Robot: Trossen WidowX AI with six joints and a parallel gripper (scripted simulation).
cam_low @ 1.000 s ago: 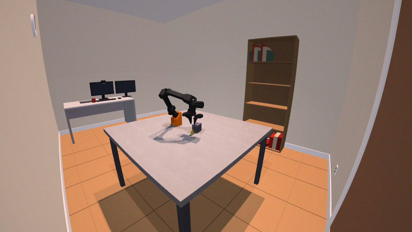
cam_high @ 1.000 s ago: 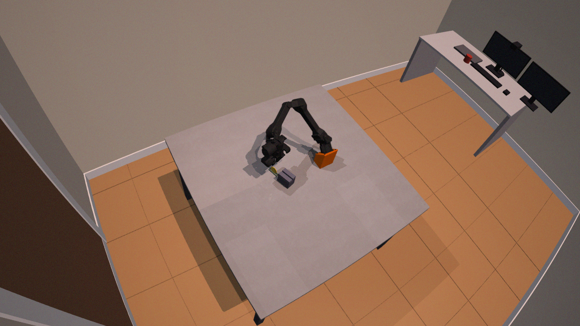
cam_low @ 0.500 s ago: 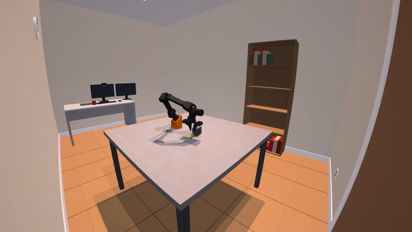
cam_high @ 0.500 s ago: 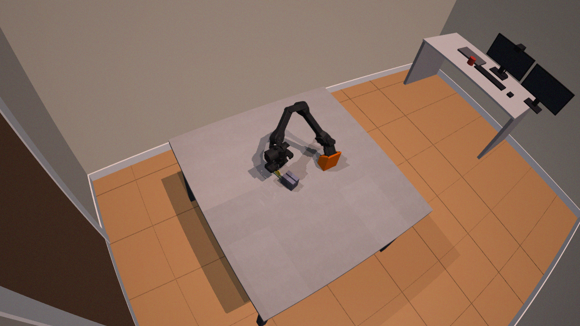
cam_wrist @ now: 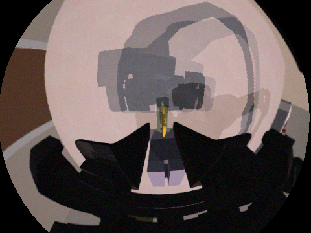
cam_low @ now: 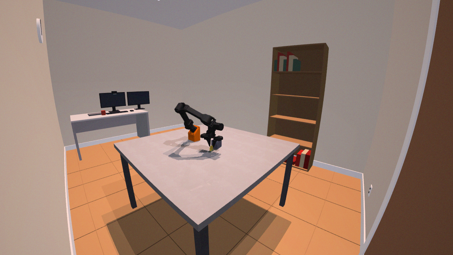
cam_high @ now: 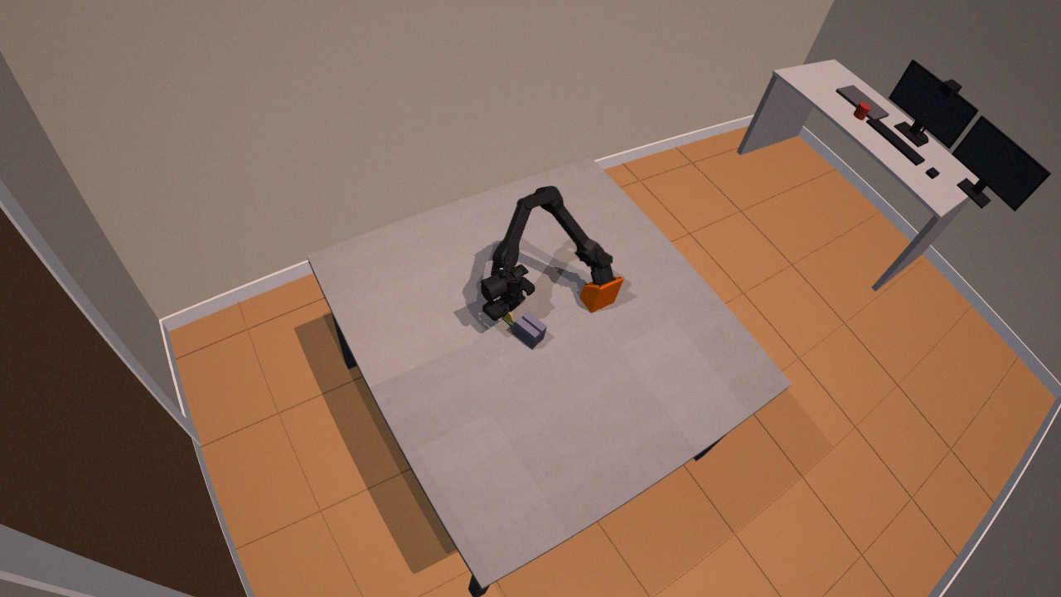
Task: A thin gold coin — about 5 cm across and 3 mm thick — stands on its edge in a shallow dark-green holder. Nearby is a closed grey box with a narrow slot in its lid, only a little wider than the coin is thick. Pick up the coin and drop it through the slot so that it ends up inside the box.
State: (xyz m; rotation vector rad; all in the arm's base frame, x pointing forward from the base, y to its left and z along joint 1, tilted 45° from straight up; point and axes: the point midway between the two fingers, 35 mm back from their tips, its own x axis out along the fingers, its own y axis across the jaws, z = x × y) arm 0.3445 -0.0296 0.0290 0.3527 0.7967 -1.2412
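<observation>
The gold coin lies 1 cm below my gripper tip.
</observation>
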